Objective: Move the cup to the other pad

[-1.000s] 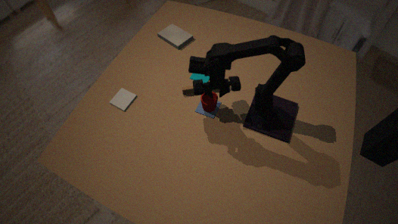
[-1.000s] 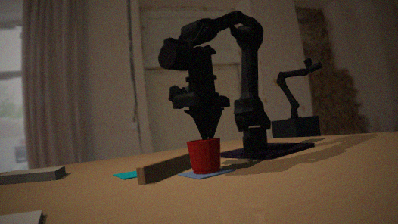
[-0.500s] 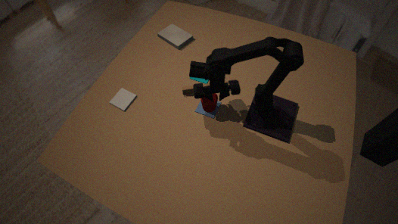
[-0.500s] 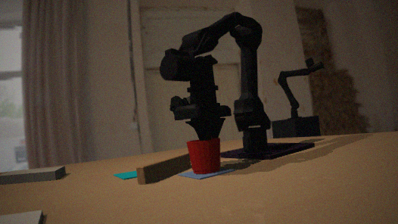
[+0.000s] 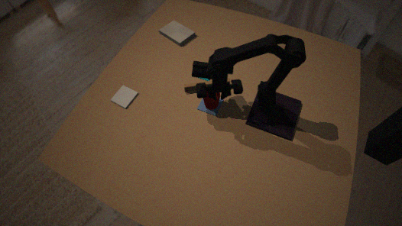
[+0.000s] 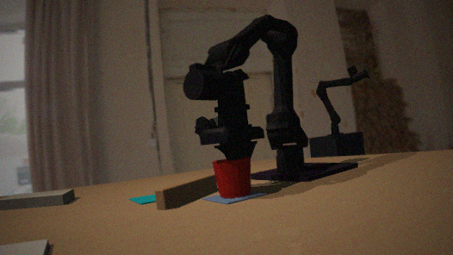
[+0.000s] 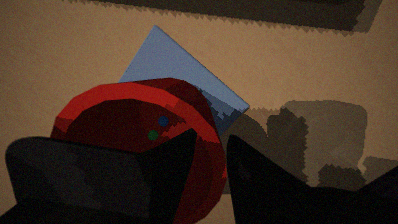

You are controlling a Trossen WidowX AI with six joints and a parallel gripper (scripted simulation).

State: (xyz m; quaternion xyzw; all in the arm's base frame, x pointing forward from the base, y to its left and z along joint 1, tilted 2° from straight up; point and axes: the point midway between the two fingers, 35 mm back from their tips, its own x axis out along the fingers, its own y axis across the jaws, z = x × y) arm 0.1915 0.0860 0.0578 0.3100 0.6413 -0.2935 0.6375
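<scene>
Now: the red cup 30 mm ahead of my gripper tip and 20 mm to the left of it. Also, from my gripper tip: wooden bar 90 mm ahead, 50 mm to the right, 30 mm below; then light blue pad 40 mm below, 30 mm ahead, 20 mm to the left; then white tile 400 mm ahead, 210 mm to the left, 30 mm below.
</scene>
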